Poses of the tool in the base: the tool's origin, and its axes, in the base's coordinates. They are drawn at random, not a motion.
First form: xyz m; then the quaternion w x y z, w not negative.
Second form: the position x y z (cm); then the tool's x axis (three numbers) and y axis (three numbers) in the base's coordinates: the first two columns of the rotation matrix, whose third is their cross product. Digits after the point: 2 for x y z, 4 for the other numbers.
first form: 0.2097, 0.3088, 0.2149, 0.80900, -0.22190, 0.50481, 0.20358
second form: 20.97, 30.88, 21.49, 0.4074, 0.1054, -0.9071, -0.5534, 0.8186, -0.1535
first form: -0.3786, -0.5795, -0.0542, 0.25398, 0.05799, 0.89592, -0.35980
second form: -37.86, -57.95, -5.42, -0.8643, -0.0789, -0.4968, 0.2867, 0.7344, -0.6152
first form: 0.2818, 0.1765, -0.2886, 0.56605, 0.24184, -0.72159, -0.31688
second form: 28.18, 17.65, -28.86, -0.2422, -0.7078, 0.6636, 0.0097, 0.6822, 0.7311
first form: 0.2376, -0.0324, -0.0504, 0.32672, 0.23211, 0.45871, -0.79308
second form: 23.76, -3.24, -5.04, -0.6788, -0.3053, -0.6679, 0.7312, -0.3657, -0.5759
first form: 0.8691, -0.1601, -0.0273, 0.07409, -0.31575, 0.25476, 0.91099
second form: 86.91, -16.01, -2.73, -0.7896, -0.0259, -0.6130, -0.2959, -0.8592, 0.4174
